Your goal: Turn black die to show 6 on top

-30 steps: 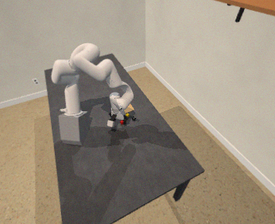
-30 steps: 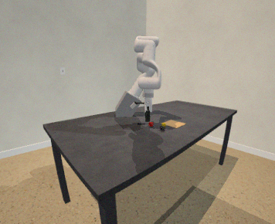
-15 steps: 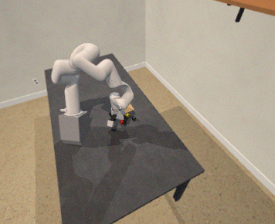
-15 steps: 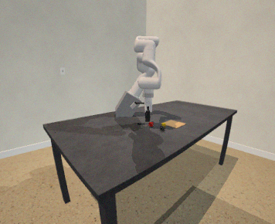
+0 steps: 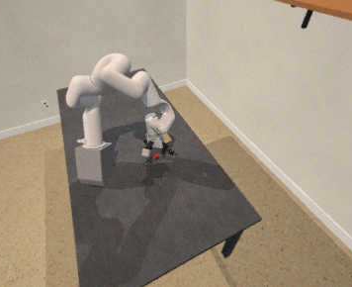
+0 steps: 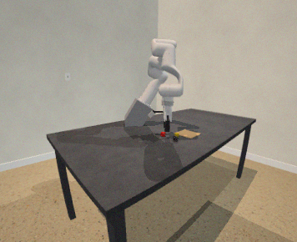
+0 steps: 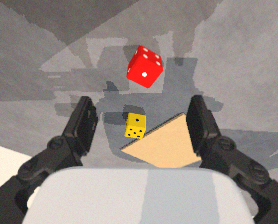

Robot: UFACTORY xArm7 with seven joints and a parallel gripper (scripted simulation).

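Right now the red die is 1 cm behind my hand, 2 cm to the right of it and 4 cm below it. Round my hand: yellow die: 5 cm ahead, 5 cm to the left, 4 cm below; black die: 9 cm ahead, 4 cm below; mat: 3 cm ahead, 16 cm to the left, 5 cm below.
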